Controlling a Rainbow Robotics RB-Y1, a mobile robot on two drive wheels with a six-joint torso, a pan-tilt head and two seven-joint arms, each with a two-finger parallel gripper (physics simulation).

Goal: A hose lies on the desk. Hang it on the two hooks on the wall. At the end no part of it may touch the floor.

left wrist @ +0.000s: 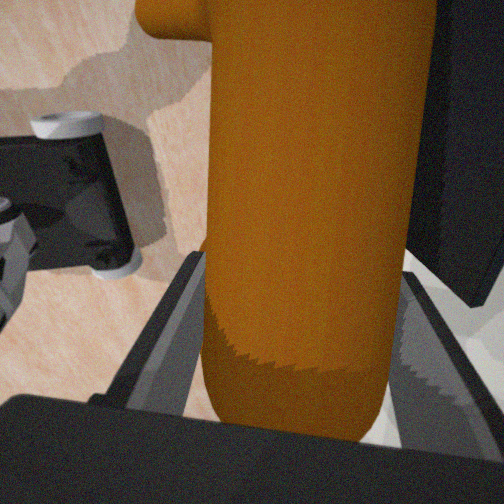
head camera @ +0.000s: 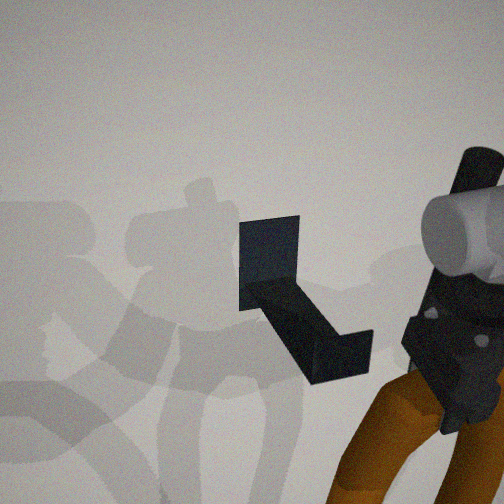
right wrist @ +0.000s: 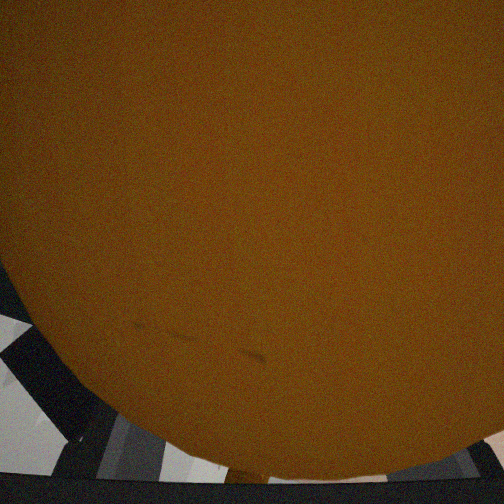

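The orange hose (head camera: pixel 395 440) shows at the lower right of the head view, hanging in two strands below my right gripper (head camera: pixel 457 400), which is shut on it. A dark L-shaped hook (head camera: pixel 300 305) juts from the white wall, a little to the left of that gripper. In the left wrist view my left gripper (left wrist: pixel 300 345) is shut on the hose (left wrist: pixel 305 200), which runs up between its two fingers; a dark hook plate (left wrist: pixel 465 150) stands close at the right. In the right wrist view the hose (right wrist: pixel 250 225) fills almost the whole picture. The second hook is out of view.
The wall (head camera: pixel 200 100) carries grey shadows of my arms. In the left wrist view the wooden floor (left wrist: pixel 60 325) lies far below, with part of my own dark base (left wrist: pixel 65 200) at the left.
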